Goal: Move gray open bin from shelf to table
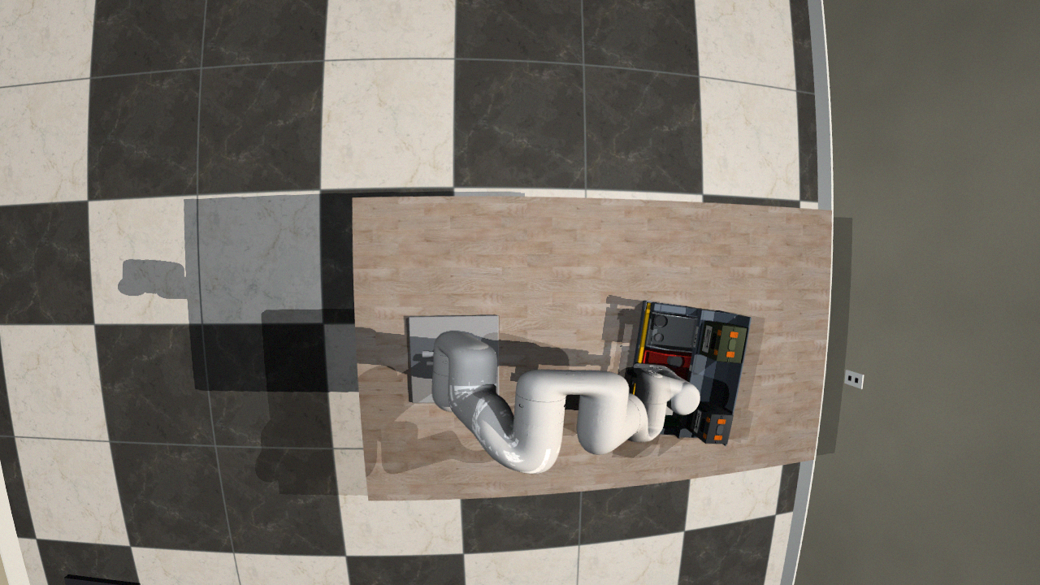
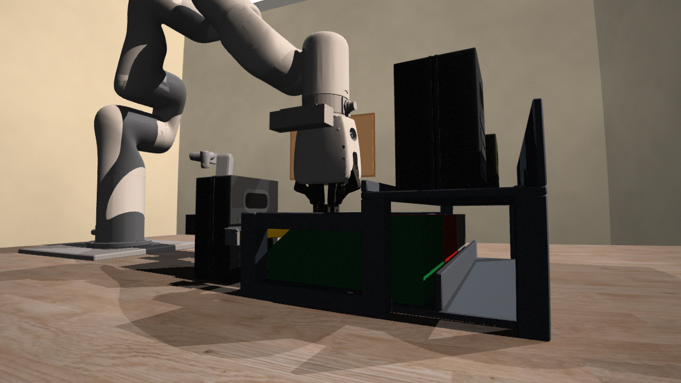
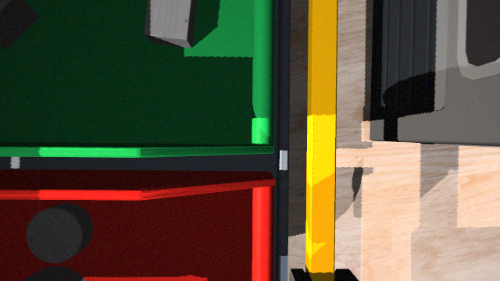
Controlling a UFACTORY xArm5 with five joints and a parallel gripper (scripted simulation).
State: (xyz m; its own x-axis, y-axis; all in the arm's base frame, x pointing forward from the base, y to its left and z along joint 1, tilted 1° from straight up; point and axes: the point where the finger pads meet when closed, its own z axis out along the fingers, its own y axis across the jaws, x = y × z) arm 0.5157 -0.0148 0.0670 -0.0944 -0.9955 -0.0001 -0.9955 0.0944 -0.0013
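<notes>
My hand is 100 mm short of the red bin, 10 mm to the left of it and 30 mm above it. The rest, counted from my hand: dark box: 80 mm behind, 100 mm to the right, 10 mm below; yellow bar: 20 mm below; dark shelf: 130 mm ahead, 10 mm to the right, 10 mm below.
</notes>
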